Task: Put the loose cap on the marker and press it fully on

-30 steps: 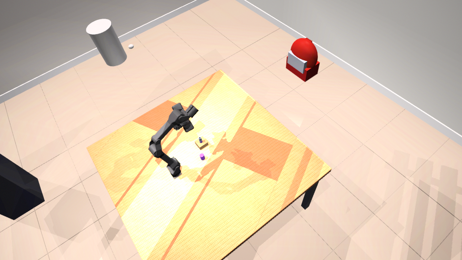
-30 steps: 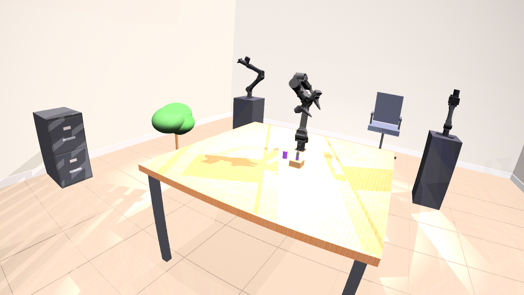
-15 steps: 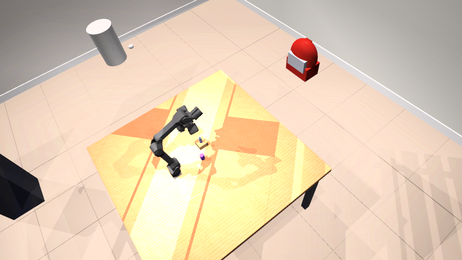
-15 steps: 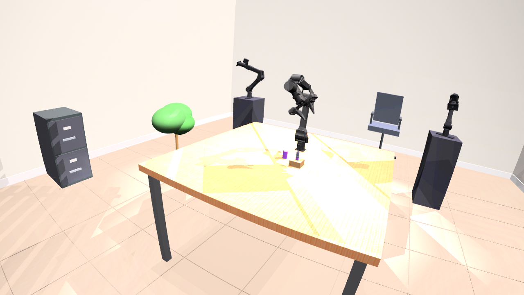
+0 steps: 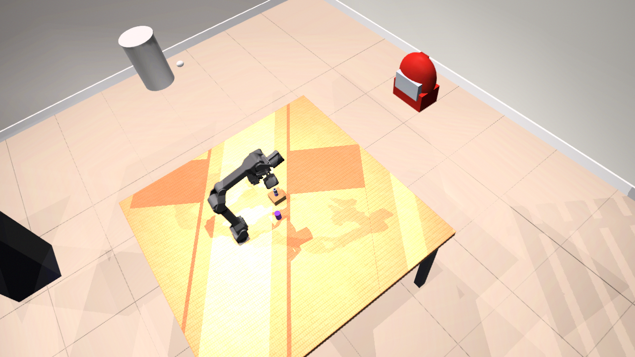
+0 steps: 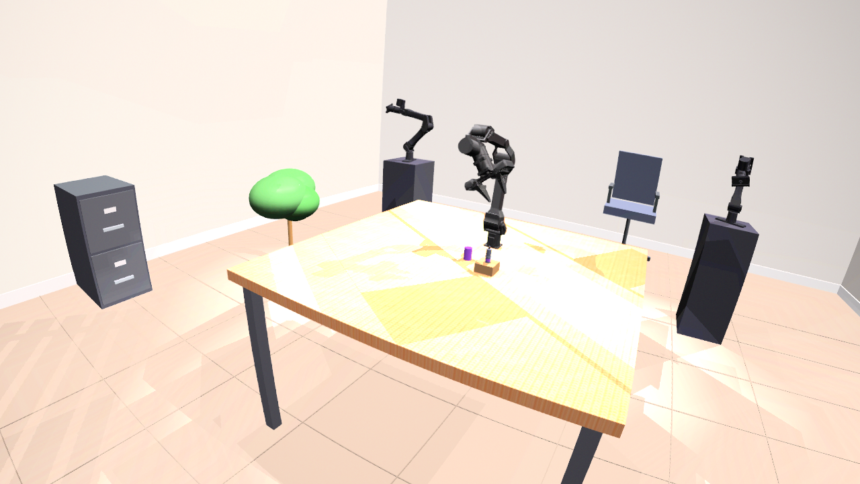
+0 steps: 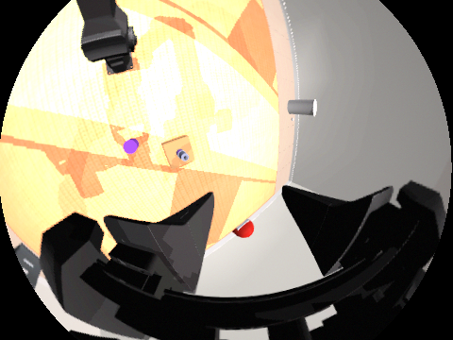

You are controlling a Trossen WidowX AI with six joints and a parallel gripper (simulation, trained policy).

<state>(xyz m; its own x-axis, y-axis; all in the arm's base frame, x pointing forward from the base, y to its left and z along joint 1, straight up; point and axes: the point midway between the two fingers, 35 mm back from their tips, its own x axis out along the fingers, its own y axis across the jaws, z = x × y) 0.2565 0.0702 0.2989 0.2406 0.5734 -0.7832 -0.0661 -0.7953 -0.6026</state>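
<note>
My gripper tip is now 25 cm above the purple cap, 11 cm to the left of it and 5 cm past it. Round my gripper tip: holder block 25 cm below, 1 cm to the right, 1 cm ahead.
</note>
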